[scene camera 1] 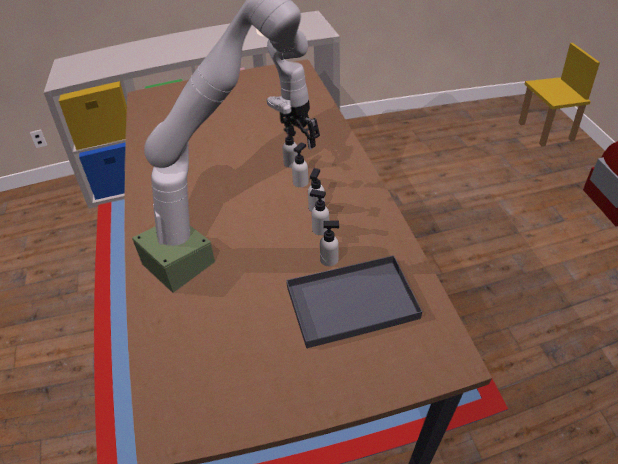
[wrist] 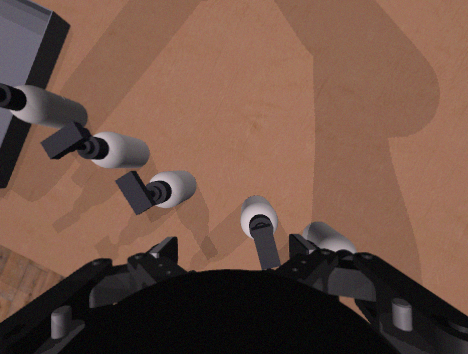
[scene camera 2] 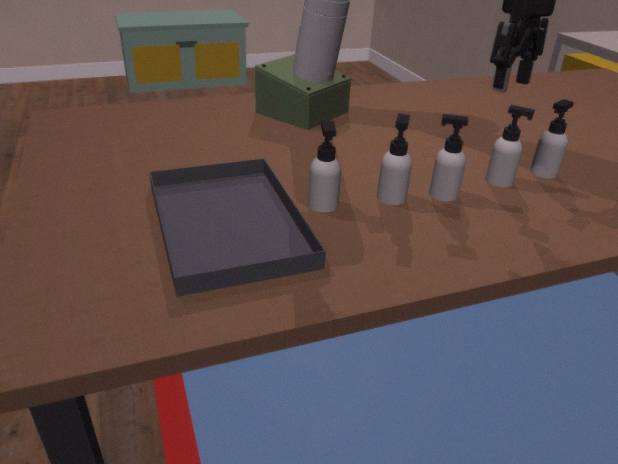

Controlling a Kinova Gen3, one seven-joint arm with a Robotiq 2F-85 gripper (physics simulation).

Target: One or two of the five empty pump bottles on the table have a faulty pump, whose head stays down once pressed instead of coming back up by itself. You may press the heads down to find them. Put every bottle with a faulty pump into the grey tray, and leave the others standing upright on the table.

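Places are measured from the arm's base along level axes (x ahead, y left, z up), in centimetres.
Pixels of known places: gripper, between the fingertips: (scene camera 1: 301,142) (wrist: 233,247) (scene camera 2: 510,87); arm's base, origin of its link: (scene camera 1: 173,234) (scene camera 2: 313,73).
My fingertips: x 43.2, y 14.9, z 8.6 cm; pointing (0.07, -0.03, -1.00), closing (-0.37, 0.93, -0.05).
Note:
For each thing: its top centre in the pictures, then the offset to it from my fingertips. Level surfaces: height alone.
- nearest bottle, centre of its top: (scene camera 2: 328,124) (scene camera 1: 329,223) dz -3.9, dx -4.1, dy -31.5 cm
- farthest, centre of its top: (wrist: 372,288) (scene camera 2: 565,102) (scene camera 1: 288,129) dz -3.9, dx +0.4, dy +13.8 cm
- grey tray, centre of its top: (scene camera 2: 227,207) (scene camera 1: 353,295) dz -14.9, dx -4.1, dy -47.8 cm
- wooden table, height of its surface: dz -17.9 cm
White pump bottles with black heads stand upright in a row. From the tray outward, they are the nearest bottle (scene camera 1: 329,251) (scene camera 2: 324,186) (wrist: 52,108), the second (scene camera 1: 320,220) (scene camera 2: 394,178) (wrist: 127,152), the middle one (scene camera 1: 313,198) (scene camera 2: 447,174) (wrist: 180,188), the fourth (scene camera 1: 300,173) (scene camera 2: 504,161) (wrist: 257,210) and the farthest (scene camera 1: 288,154) (scene camera 2: 550,152) (wrist: 325,239). All heads stand raised in scene camera 2. The grey tray (scene camera 1: 364,328) (scene camera 2: 250,272) (wrist: 49,47) is empty. My gripper (scene camera 1: 301,139) (scene camera 2: 512,84) (wrist: 233,247) is open and empty, above the row's far end; it partly hides the farthest bottle in the wrist view.
The green base block (scene camera 1: 175,270) (scene camera 2: 327,103) of the arm stands on the wooden table (scene camera 1: 215,360) (scene camera 2: 90,280), across from the row. A white shelf unit (scene camera 1: 190,52) stands behind the table's far end. The tray lies near the table's long edge.

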